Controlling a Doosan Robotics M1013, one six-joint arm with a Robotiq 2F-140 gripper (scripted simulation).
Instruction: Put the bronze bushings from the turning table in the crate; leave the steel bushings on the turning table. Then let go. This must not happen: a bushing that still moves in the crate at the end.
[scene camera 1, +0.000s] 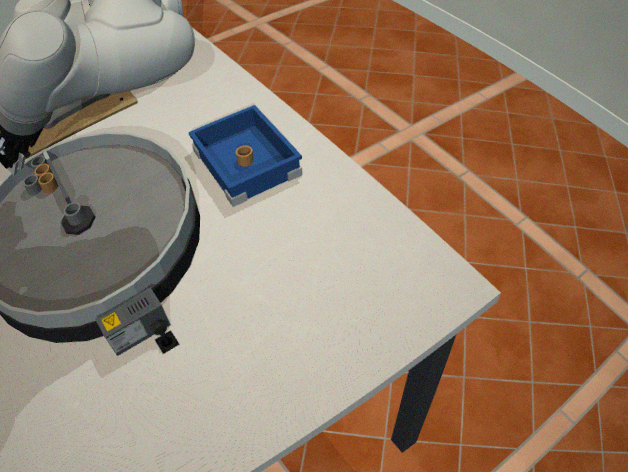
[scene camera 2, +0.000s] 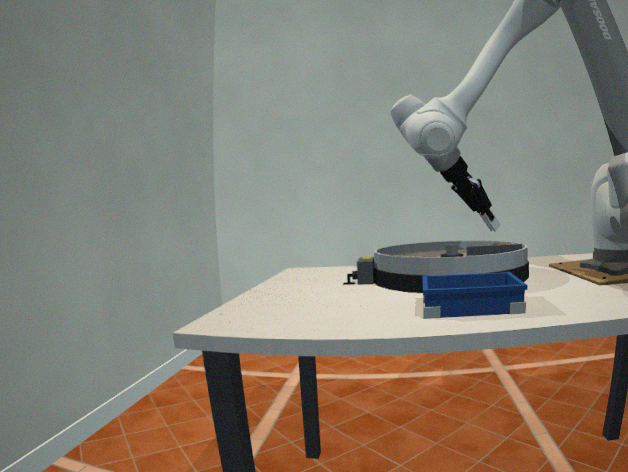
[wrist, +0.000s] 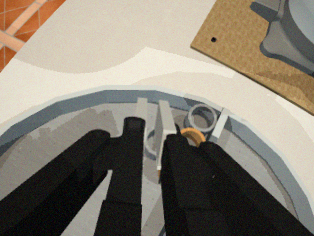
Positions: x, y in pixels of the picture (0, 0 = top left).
Labels:
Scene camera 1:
crate: 276, 161
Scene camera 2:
gripper: 495, 228
crate: 461, 295
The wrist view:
gripper: 150, 114

